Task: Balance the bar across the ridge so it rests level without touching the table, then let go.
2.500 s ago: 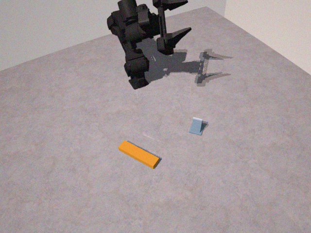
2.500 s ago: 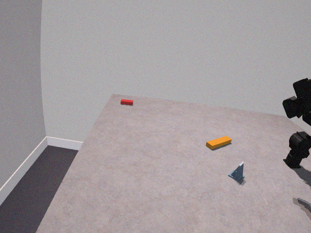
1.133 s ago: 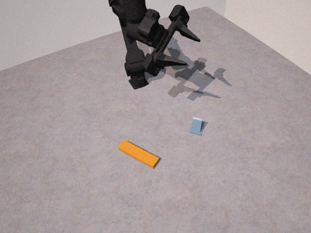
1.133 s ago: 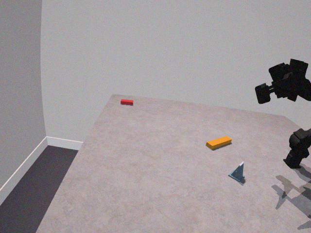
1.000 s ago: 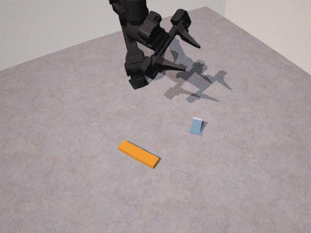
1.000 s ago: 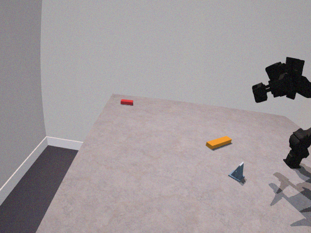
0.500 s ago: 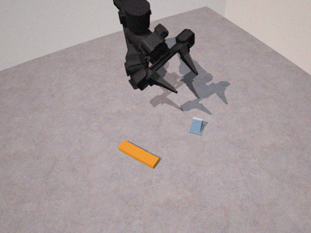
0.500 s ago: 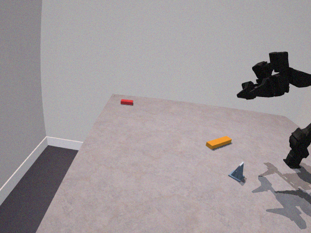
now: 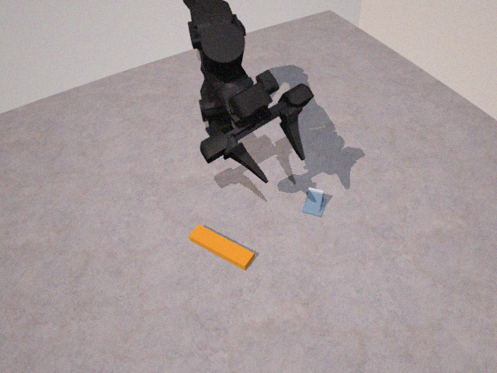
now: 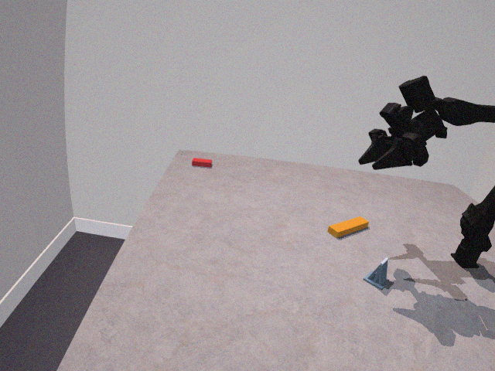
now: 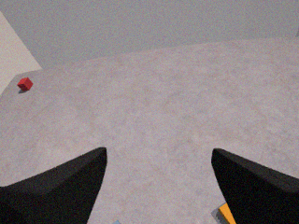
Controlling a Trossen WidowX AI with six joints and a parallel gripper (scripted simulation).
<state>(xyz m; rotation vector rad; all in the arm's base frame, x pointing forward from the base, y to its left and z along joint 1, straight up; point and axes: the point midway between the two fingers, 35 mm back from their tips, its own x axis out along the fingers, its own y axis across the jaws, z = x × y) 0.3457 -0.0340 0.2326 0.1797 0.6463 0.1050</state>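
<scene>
Right now my gripper tip is 20 cm above the bar, 11 cm to the left of it and 5 cm past it. Also, from my gripper tip: red block 47 cm to the right, 37 cm ahead, 20 cm below.
</scene>
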